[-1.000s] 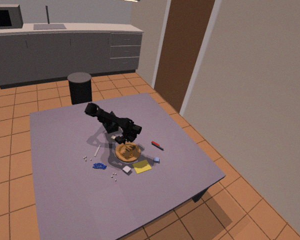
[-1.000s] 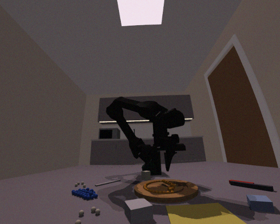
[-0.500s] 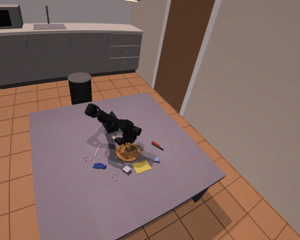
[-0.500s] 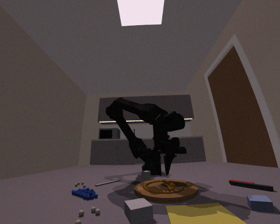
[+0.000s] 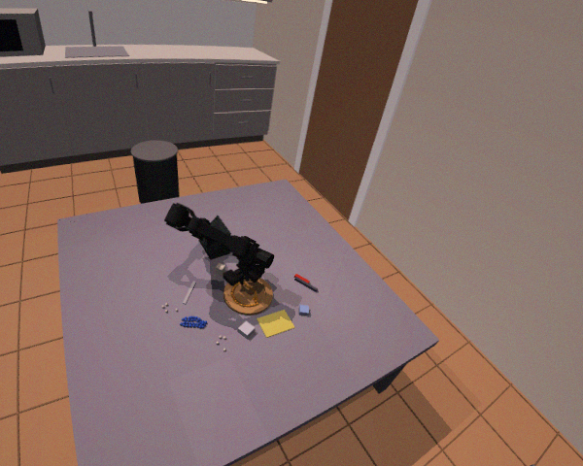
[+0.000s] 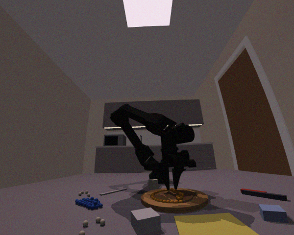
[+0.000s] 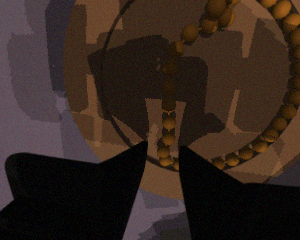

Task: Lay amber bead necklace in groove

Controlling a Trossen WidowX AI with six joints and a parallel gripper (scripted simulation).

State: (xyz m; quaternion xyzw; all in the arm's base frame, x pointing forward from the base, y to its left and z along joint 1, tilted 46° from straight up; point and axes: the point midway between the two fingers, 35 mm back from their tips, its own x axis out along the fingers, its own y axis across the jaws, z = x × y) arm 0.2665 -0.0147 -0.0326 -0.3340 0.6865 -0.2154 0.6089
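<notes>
The round wooden bead board lies 50 mm ahead of my gripper tip, 10 mm to the right of it and 10 mm below it. Round my gripper tip: grey block: 200 mm ahead, 100 mm to the right; then yellow pad: 220 mm ahead, 10 mm to the left, 10 mm below; then thin rod: 70 mm behind, 210 mm to the right, 10 mm below.
</notes>
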